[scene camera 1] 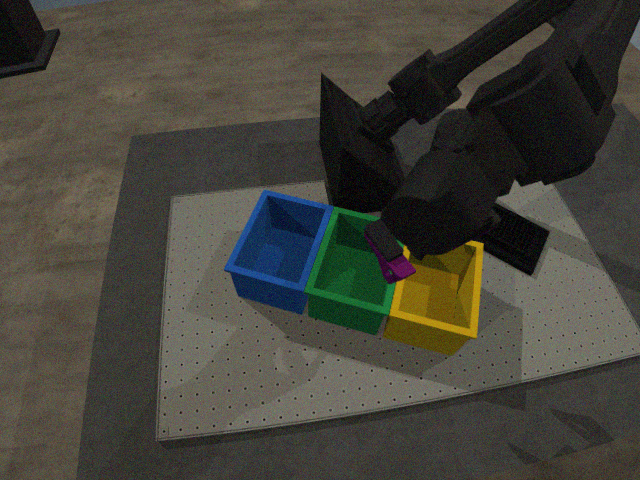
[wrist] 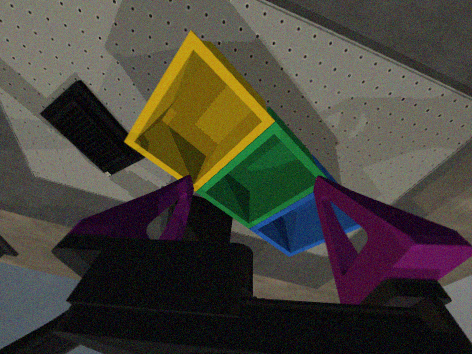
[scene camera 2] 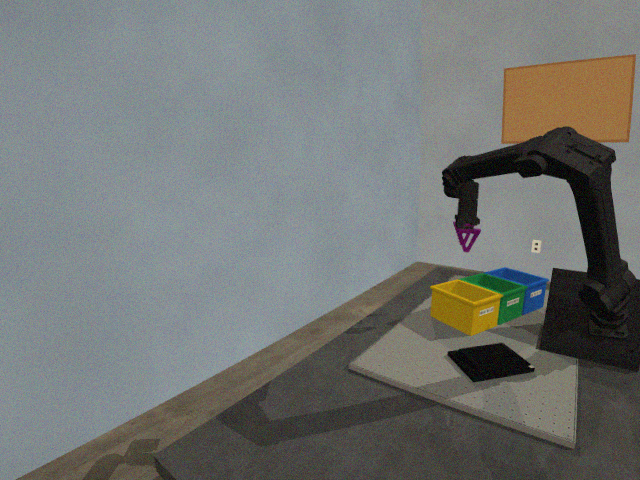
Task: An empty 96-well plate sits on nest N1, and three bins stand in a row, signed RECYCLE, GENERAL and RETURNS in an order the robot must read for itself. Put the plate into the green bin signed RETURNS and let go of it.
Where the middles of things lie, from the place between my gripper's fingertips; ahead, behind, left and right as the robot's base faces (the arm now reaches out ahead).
I see my gripper 29 cm to the right of the black 96-well plate (scene camera 1: 513, 234), 19 cm above it and 13 cm past it. The rest, counted from my hand: black nest (scene camera 1: 489, 247): 29 cm to the left, 21 cm below, 13 cm behind.
